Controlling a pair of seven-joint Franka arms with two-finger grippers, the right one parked.
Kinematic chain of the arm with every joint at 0, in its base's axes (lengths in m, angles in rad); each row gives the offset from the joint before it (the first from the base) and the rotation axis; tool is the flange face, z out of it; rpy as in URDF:
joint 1: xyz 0 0 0.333 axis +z
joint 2: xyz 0 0 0 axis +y
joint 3: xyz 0 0 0.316 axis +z
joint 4: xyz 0.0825 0 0 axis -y
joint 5: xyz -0.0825 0 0.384 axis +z
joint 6: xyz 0 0 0 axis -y
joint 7: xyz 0.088 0 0 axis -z
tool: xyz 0 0 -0.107 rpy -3.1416 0 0
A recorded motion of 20 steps. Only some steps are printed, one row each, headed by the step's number.
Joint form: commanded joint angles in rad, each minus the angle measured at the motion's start. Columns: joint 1, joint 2, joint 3, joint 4, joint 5, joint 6, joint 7.
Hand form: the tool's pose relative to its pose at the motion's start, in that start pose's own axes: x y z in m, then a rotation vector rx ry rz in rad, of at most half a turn. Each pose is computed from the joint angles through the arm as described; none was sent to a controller.
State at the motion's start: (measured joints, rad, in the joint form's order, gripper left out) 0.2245 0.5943 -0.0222 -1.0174 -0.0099 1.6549 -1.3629
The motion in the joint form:
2: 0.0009 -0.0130 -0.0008 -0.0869 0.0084 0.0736 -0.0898
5: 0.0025 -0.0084 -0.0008 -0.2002 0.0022 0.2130 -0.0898
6: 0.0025 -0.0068 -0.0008 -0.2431 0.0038 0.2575 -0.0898
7: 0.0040 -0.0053 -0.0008 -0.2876 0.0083 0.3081 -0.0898
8: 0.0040 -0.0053 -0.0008 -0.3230 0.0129 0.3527 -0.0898
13: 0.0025 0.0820 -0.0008 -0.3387 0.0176 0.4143 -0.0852
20: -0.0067 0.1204 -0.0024 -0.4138 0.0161 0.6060 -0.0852
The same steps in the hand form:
2: 0.0011 -0.0003 0.0256 0.0016 0.0080 -0.0893
5: 0.0029 0.0023 0.0711 -0.0206 0.0057 -0.0928
6: 0.0030 0.0011 0.0889 -0.0203 0.0073 -0.0926
7: 0.0043 -0.0008 0.1068 -0.0242 0.0123 -0.0927
8: 0.0044 -0.0022 0.1196 -0.0326 0.0180 -0.0908
13: 0.0056 0.0005 0.1855 0.0087 0.0135 -0.0837
20: -0.0015 0.0017 0.2308 -0.0690 0.0222 -0.0736

